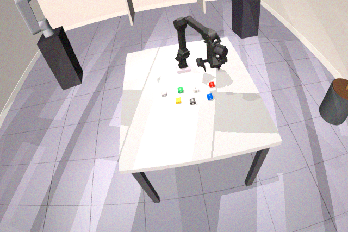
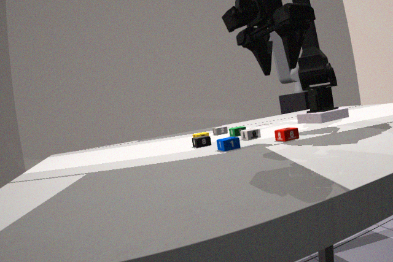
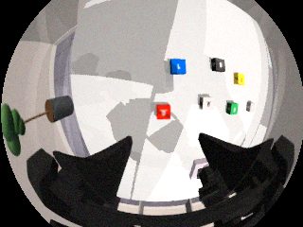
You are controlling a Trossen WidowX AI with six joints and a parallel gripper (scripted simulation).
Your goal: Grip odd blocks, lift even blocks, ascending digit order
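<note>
Now: the green block 210 mm to the right of my gripper tip, 110 mm below it and 30 mm behind it. From my gripper tip the other things lie so: red block: 110 mm below; then white-grey block: 120 mm to the right, 110 mm below; then blue block: 110 mm below, 100 mm ahead, 60 mm to the right.
</note>
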